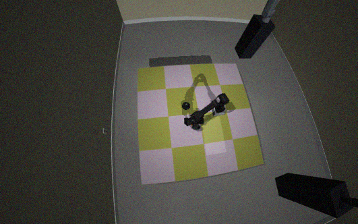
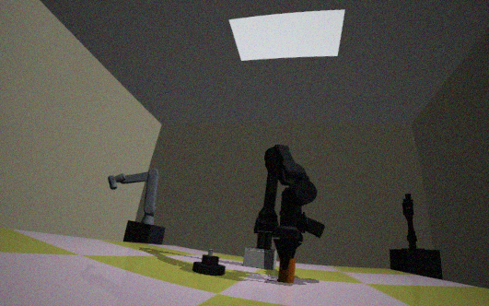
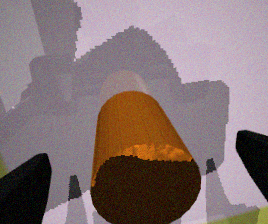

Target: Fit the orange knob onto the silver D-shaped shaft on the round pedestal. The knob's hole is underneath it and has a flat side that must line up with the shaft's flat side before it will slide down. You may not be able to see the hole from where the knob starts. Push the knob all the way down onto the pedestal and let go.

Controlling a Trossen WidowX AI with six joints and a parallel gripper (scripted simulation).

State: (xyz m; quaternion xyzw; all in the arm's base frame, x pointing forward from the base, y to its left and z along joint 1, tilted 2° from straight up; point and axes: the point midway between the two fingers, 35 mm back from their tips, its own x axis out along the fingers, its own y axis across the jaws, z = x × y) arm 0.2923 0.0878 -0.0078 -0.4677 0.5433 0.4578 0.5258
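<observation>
My gripper tip is now 10 mm below the orange knob. The rest, counted from my gripper tip: round dark pedestal: 200 mm to the right, 30 mm ahead.
</observation>
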